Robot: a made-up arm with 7 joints. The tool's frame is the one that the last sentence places.
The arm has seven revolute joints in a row. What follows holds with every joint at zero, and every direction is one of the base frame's. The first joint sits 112 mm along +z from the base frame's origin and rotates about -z. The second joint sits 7 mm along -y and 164 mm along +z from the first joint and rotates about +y. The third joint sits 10 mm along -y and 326 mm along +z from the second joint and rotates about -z. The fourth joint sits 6 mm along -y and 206 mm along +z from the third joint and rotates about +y. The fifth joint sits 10 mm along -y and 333 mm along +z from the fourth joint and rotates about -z. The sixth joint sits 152 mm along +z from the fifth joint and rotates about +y. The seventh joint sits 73 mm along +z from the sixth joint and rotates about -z. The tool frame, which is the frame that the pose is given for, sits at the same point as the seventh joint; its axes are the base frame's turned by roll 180, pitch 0 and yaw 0 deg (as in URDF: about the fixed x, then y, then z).
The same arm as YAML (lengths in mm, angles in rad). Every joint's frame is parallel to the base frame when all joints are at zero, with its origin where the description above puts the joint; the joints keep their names.
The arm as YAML. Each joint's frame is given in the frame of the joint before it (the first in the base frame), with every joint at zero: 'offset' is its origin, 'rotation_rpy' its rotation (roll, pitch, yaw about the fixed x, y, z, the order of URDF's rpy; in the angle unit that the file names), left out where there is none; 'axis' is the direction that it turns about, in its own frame. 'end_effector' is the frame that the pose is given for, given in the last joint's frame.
length_unit: mm
angle_unit: rad
chain:
  - id: joint 1
    offset: [0.0, 0.0, 112.0]
    axis: "-z"
  - id: joint 2
    offset: [0.0, -7.0, 164.0]
    axis: "+y"
  - id: joint 3
    offset: [0.0, -10.0, 326.0]
    axis: "-z"
  - id: joint 4
    offset: [0.0, -6.0, 206.0]
    axis: "+y"
  - id: joint 5
    offset: [0.0, -10.0, 333.0]
    axis: "-z"
  - id: joint 6
    offset: [0.0, 0.0, 152.0]
    axis: "+y"
  - id: joint 7
    offset: [0.0, 0.0, 73.0]
    axis: "-z"
end_effector:
  offset: [0.0, 0.0, 0.0]
  rotation_rpy: [3.1416, 0.0, 0.0]

